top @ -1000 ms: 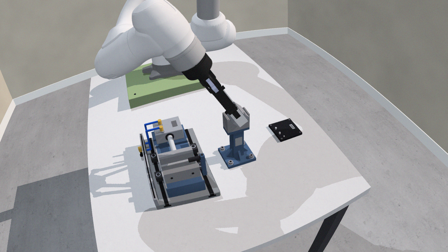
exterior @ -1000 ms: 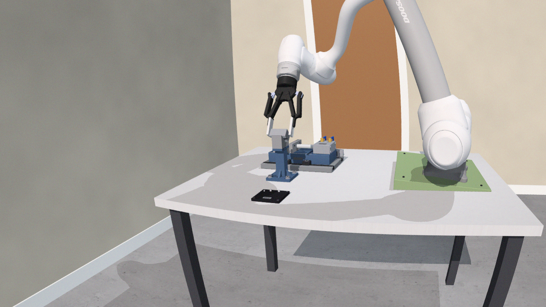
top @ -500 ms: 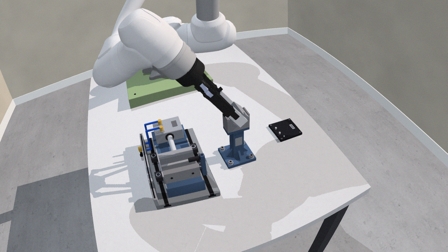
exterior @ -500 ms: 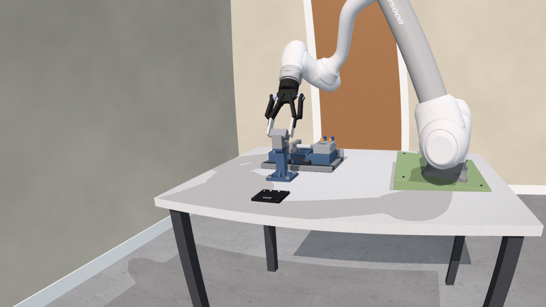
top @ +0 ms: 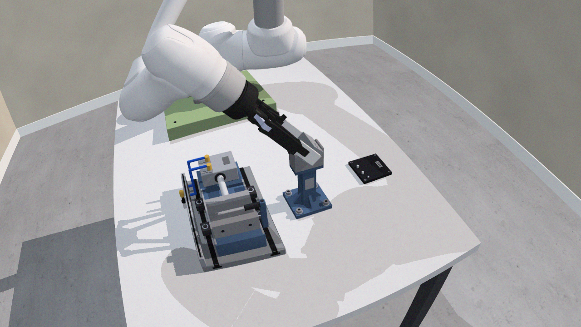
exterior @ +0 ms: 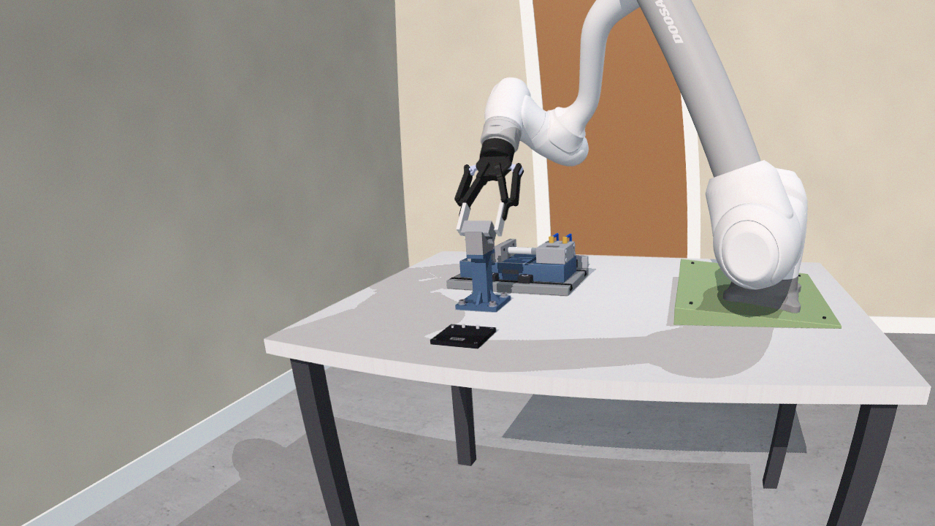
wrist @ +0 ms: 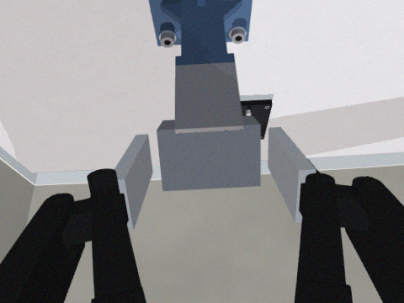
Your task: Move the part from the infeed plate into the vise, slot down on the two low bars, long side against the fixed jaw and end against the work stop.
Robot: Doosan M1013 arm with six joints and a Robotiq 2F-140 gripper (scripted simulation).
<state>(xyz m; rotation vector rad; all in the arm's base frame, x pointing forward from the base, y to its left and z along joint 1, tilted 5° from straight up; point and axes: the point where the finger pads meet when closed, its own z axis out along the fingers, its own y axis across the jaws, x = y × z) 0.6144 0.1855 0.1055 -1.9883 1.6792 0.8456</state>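
Now: hand 2 cm to the right of the part and 2 cm above it. The rest, counted from my hand: blue work stop post 8 cm ahead, 10 cm to the right, 12 cm below; then blue v-block stand 1 cm to the left, 12 cm below; then work stop 8 cm ahead, 12 cm to the right, 9 cm below.
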